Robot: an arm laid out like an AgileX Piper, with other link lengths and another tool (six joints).
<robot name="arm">
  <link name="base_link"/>
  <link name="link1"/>
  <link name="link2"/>
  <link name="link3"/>
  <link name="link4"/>
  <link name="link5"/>
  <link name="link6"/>
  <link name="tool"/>
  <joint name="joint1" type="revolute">
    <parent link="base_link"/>
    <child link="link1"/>
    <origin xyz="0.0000 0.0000 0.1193" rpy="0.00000 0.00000 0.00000"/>
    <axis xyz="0 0 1"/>
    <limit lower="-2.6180" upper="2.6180"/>
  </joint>
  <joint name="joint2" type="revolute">
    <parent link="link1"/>
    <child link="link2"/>
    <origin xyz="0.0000 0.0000 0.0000" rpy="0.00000 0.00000 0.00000"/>
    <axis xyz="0 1 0"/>
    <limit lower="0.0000" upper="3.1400"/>
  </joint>
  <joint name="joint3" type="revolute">
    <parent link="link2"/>
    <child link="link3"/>
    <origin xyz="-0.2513 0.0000 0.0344" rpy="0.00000 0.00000 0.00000"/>
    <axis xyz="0 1 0"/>
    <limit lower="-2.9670" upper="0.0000"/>
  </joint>
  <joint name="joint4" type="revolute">
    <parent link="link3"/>
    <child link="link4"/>
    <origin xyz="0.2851 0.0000 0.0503" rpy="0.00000 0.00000 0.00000"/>
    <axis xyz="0.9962 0 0.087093"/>
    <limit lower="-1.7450" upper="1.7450"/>
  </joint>
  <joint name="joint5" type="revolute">
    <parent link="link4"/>
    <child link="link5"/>
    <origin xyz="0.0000 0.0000 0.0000" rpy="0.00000 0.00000 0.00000"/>
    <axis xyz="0 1 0"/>
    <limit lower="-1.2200" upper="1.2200"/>
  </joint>
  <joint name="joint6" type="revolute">
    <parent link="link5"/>
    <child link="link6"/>
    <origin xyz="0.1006 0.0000 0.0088" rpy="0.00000 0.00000 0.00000"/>
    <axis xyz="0.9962 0 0.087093"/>
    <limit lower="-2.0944" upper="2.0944"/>
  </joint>
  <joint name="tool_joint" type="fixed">
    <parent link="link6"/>
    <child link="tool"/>
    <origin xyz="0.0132 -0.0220 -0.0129" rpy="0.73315 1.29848 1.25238"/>
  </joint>
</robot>
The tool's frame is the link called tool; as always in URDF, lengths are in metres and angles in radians.
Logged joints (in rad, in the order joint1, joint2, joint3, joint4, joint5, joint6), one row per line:
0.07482 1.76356 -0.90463 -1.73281 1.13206 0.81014
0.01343 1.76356 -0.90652 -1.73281 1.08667 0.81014
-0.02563 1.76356 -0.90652 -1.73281 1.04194 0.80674
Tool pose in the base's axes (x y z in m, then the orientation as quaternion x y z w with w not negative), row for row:
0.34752 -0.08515 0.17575 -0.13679 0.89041 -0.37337 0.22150
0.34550 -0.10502 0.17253 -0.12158 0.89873 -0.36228 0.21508
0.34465 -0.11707 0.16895 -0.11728 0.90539 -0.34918 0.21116
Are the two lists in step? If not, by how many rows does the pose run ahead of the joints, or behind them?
They are in step.
